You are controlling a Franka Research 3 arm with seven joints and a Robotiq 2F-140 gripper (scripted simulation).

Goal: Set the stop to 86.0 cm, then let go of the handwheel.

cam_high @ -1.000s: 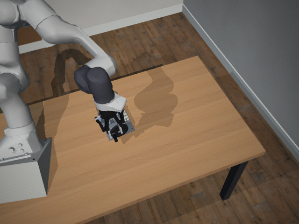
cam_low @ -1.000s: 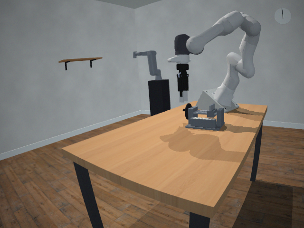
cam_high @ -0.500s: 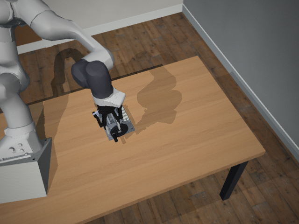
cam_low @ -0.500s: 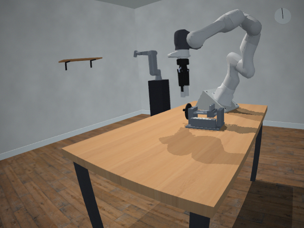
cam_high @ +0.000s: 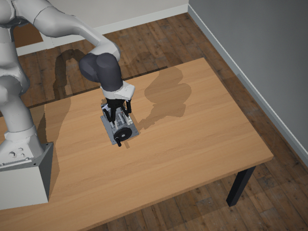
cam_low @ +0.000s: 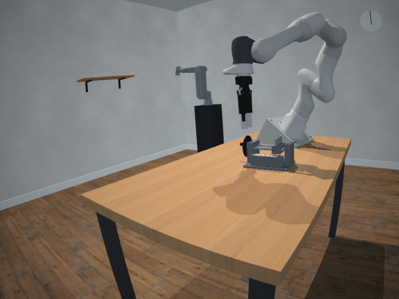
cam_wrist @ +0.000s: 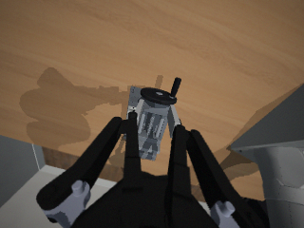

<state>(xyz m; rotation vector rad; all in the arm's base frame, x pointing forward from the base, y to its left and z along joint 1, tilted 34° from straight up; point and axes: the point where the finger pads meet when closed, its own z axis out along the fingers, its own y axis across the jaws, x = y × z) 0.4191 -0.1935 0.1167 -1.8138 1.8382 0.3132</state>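
Right now the black handwheel is 12 cm below my hand, 3 cm behind it and 2 cm to the right of it. Round my hand: sliding stop block 15 cm to the left, 10 cm below, 1 cm ahead.
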